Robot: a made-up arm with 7 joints. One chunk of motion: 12 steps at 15 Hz.
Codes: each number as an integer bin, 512 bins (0 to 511) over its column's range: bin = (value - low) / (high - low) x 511, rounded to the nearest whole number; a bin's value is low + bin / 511 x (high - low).
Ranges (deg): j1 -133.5..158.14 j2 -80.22..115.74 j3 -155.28..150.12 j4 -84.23..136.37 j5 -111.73..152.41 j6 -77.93..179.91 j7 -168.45..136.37
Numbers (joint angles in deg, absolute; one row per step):
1: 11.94 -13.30 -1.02 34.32 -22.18 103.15 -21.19
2: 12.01 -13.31 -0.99 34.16 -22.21 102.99 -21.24
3: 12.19 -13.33 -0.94 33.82 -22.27 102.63 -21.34
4: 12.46 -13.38 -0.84 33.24 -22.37 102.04 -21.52
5: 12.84 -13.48 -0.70 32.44 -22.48 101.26 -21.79
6: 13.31 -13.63 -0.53 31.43 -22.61 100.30 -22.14
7: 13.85 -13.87 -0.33 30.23 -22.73 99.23 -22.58
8: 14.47 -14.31 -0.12 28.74 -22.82 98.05 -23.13
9: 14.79 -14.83 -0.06 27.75 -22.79 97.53 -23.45
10: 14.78 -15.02 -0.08 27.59 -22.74 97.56 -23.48
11: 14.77 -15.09 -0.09 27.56 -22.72 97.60 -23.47
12: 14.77 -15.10 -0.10 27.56 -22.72 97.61 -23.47
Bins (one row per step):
1: 255 175 258 275 173 359 247
2: 255 174 258 274 173 359 247
3: 255 174 258 273 173 358 247
4: 256 174 258 272 173 357 246
5: 256 174 259 270 173 355 246
6: 257 174 259 268 172 353 245
7: 258 173 259 265 172 351 245
8: 259 172 260 262 172 349 244
9: 260 171 260 259 172 348 243
10: 260 170 260 259 172 348 243
11: 260 170 260 259 172 348 243
12: 260 170 260 259 172 348 243

